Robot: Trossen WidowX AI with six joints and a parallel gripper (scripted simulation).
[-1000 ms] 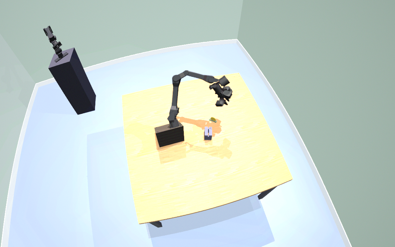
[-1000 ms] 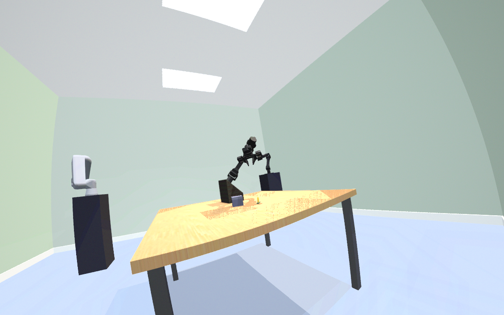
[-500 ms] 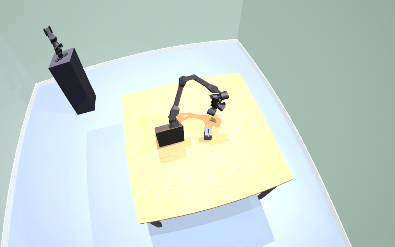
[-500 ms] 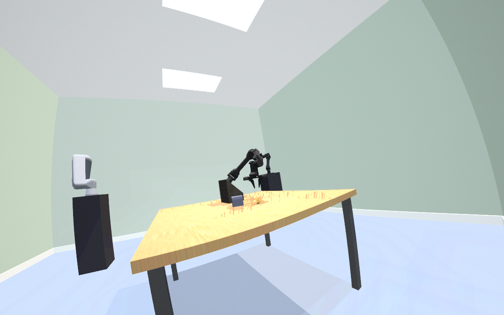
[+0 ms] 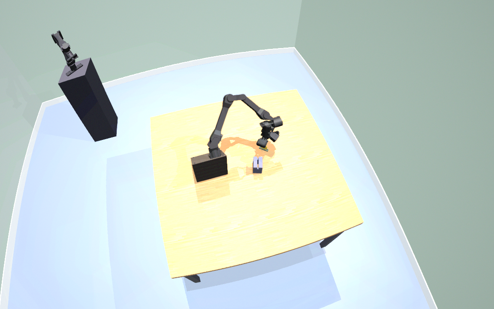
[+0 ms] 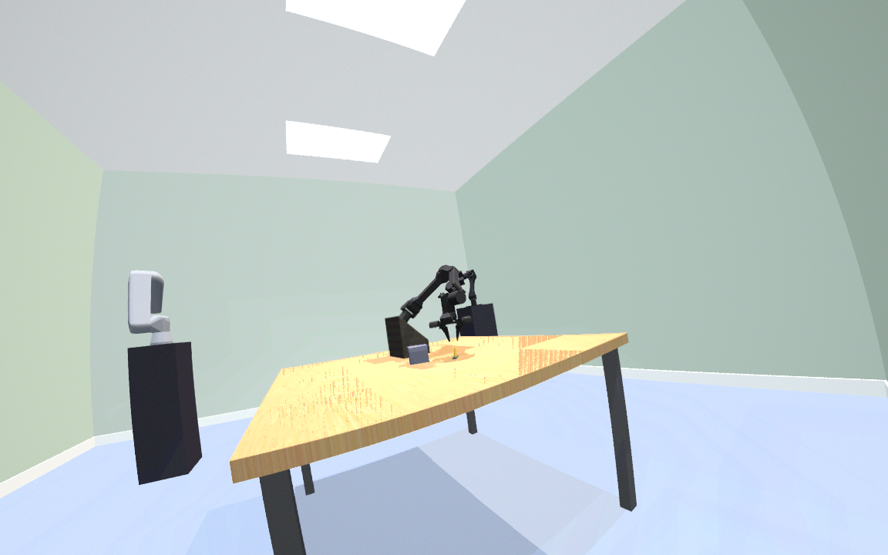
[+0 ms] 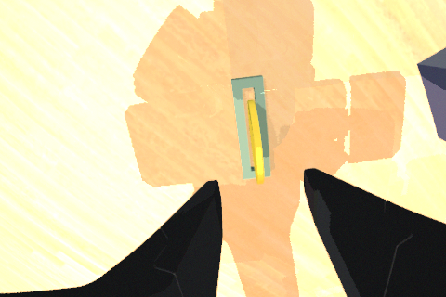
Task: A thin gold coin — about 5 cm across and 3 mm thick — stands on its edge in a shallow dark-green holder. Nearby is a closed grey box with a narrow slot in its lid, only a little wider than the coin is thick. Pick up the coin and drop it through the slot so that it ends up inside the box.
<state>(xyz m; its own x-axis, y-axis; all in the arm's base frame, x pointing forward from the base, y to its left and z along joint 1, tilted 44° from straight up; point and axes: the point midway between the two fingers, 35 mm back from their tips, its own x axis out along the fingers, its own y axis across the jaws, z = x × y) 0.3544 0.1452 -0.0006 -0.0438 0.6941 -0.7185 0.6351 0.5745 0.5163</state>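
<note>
My gripper tip is 5 cm above the thin gold coin.
</note>
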